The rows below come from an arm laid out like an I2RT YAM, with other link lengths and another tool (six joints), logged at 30 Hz.
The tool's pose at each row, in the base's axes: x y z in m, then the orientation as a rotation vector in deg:
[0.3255, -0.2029, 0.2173, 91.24, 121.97, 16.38]
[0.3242, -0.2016, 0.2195, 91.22, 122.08, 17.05]
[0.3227, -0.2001, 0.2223, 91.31, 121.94, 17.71]
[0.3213, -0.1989, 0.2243, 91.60, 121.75, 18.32]
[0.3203, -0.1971, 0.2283, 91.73, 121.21, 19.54]
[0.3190, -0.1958, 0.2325, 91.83, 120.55, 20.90]
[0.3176, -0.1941, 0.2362, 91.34, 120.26, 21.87]
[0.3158, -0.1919, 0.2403, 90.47, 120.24, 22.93]
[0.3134, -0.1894, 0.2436, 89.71, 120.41, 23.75]
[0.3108, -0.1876, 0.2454, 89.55, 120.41, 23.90]
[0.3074, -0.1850, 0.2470, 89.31, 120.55, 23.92]
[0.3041, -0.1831, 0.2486, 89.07, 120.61, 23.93]
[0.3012, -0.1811, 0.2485, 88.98, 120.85, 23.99]
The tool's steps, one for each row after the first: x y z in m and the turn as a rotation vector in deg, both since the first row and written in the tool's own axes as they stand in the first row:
[0.0010, 0.0002, -0.0027, -0.30, 0.40, 0.07]
[0.0021, 0.0006, -0.0060, -0.66, 0.66, 0.29]
[0.0030, 0.0007, -0.0085, -0.92, 0.92, 0.65]
[0.0040, 0.0021, -0.0127, -1.73, 1.21, 1.13]
[0.0045, 0.0032, -0.0171, -2.67, 1.48, 1.68]
[0.0056, 0.0041, -0.0212, -3.52, 1.62, 1.65]
[0.0071, 0.0050, -0.0259, -4.46, 1.89, 1.32]
[0.0092, 0.0052, -0.0302, -5.14, 2.20, 0.94]
[0.0110, 0.0043, -0.0332, -5.29, 2.23, 0.87]
[0.0138, 0.0029, -0.0365, -5.34, 2.26, 0.67]
[0.0160, 0.0014, -0.0396, -5.43, 2.23, 0.51]
[0.0186, -0.0005, -0.0412, -5.39, 2.40, 0.38]

